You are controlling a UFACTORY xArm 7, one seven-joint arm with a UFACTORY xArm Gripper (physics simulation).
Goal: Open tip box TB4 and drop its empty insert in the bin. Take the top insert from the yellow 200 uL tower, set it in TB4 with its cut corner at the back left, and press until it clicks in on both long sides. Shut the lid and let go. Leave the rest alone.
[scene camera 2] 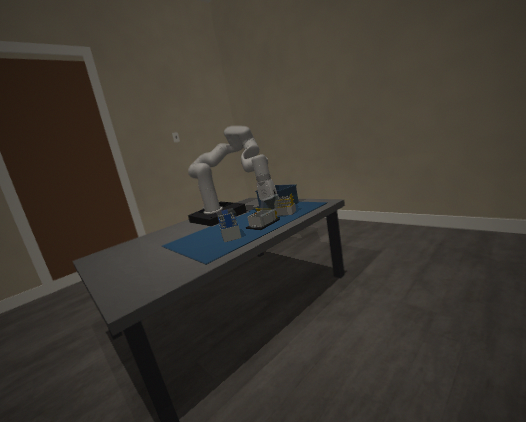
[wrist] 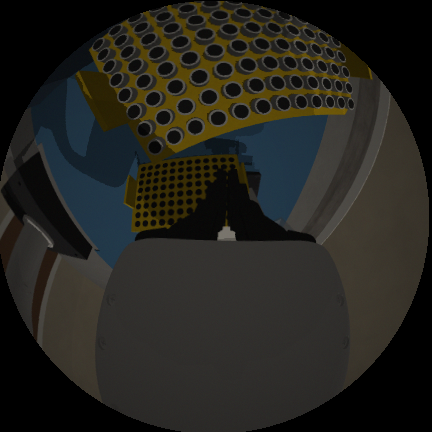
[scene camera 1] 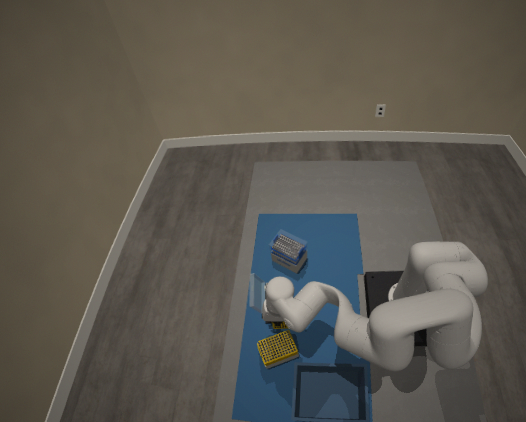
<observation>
same spot on blue mat: (scene camera 1: 334, 257) = (scene camera 2: 208, 233)
</observation>
